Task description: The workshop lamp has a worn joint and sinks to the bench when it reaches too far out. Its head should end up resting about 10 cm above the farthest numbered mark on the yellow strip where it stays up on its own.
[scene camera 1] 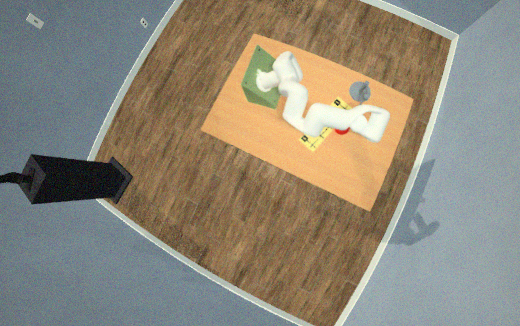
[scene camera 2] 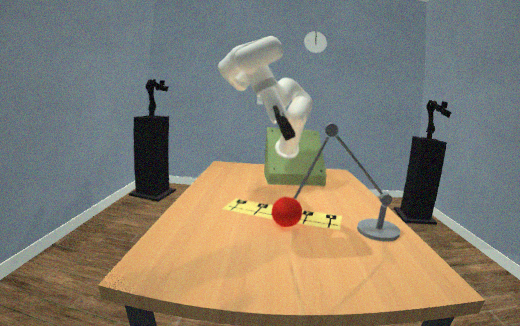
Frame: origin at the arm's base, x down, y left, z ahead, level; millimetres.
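Where they show: gripper, fingertip midpoint: [scene camera 2: 291,137]; arm's base at its link origin: [scene camera 1: 264,82] [scene camera 2: 287,148].
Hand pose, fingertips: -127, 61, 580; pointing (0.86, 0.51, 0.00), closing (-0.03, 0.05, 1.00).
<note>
Each offset is from my fingertips to the centre of the thing, as dx, dy, dz. "spot": to the spot under its first point. Level surfaces: height alone.
The lamp's grey base @(spot: +278, +321, -27) [scene camera 1: 358,92] [scene camera 2: 371,230] stands at the bench's right side in scene camera 2. Its arm rises to an elbow joint @(spot: -35, +122, +10) [scene camera 2: 331,130] and slopes down to the red ball-shaped head @(spot: +216, -30, +22) [scene camera 1: 342,132] [scene camera 2: 286,212]. The head hangs low in front of the yellow strip's @(spot: +291, -185, -84) [scene camera 1: 314,144] [scene camera 2: 250,207] middle, hiding the middle mark; whether it touches the bench I cannot tell. The farthest mark from the base @(dx +290) [scene camera 2: 241,202] is left of the head. My gripper [scene camera 2: 288,136] is open and empty, above and behind the head, apart from it; the arm hides it in scene camera 1.
The wooden bench @(dx +292) [scene camera 1: 250,130] [scene camera 2: 200,260] carries the green mounting block [scene camera 1: 260,97] [scene camera 2: 292,177] at its far end in scene camera 2. My white arm [scene camera 1: 330,117] [scene camera 2: 267,52] reaches over the strip. Black pedestals [scene camera 2: 151,155] [scene camera 2: 424,175] stand on the floor beyond both sides of the bench.
</note>
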